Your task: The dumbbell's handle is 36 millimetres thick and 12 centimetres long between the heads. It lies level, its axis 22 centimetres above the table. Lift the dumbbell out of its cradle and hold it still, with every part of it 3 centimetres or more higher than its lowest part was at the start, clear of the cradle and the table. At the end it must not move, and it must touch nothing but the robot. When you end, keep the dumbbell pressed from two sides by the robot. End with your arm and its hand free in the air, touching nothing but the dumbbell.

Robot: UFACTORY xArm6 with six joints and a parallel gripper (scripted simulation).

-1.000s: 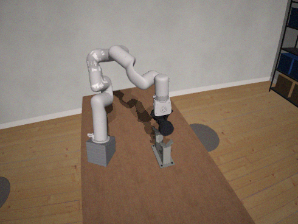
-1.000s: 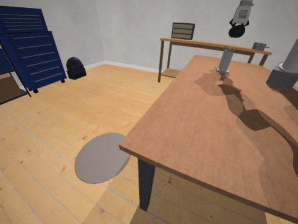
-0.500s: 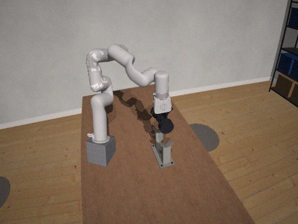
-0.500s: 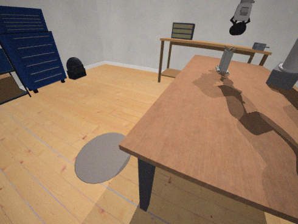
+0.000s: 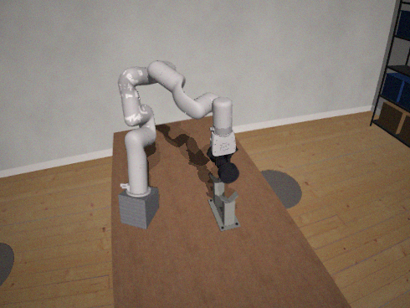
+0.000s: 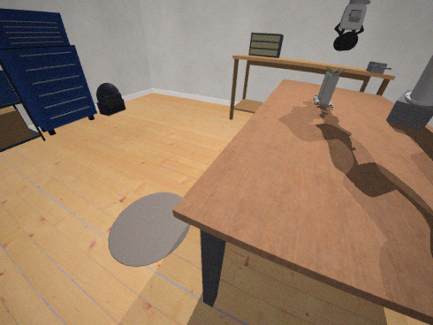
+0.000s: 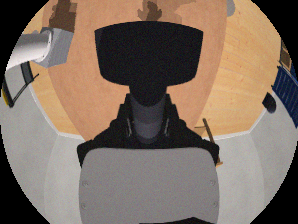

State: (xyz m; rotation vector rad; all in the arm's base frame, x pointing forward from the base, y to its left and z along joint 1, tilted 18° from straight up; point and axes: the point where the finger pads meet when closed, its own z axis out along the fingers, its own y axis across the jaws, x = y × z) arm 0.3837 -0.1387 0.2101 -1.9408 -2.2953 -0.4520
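The black dumbbell is right at my hand. The rest, counted from my hand: grey cradle: 230 mm below.
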